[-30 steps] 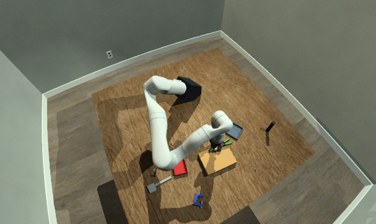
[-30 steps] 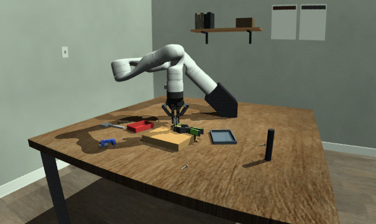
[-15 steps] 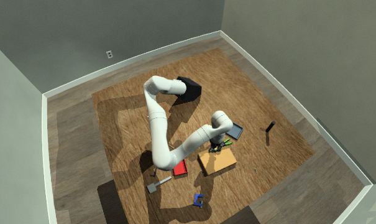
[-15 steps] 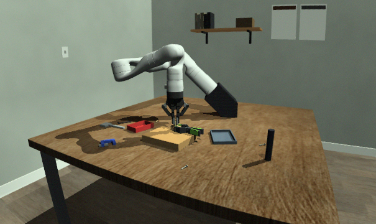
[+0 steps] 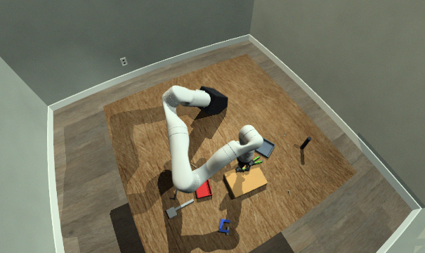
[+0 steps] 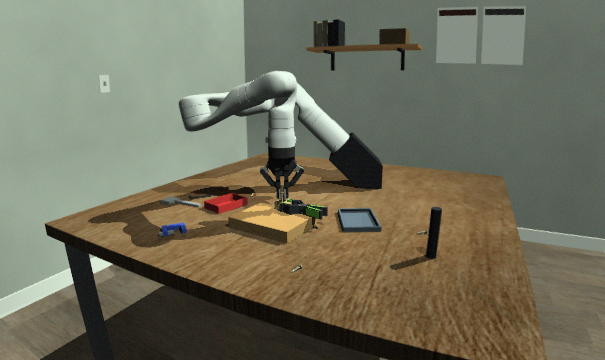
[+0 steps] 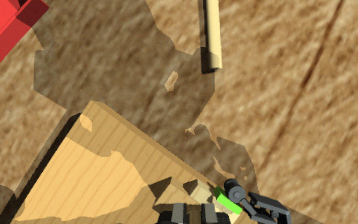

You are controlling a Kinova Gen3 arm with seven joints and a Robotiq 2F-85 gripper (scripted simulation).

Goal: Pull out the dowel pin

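The dowel pin lies 2 cm below my hand. From my hand the other things lie so: thin pale stick: 12 cm behind, 7 cm below, 5 cm to the right; small wooden block: 4 cm below; tan bench board: 6 cm below, 6 cm ahead.
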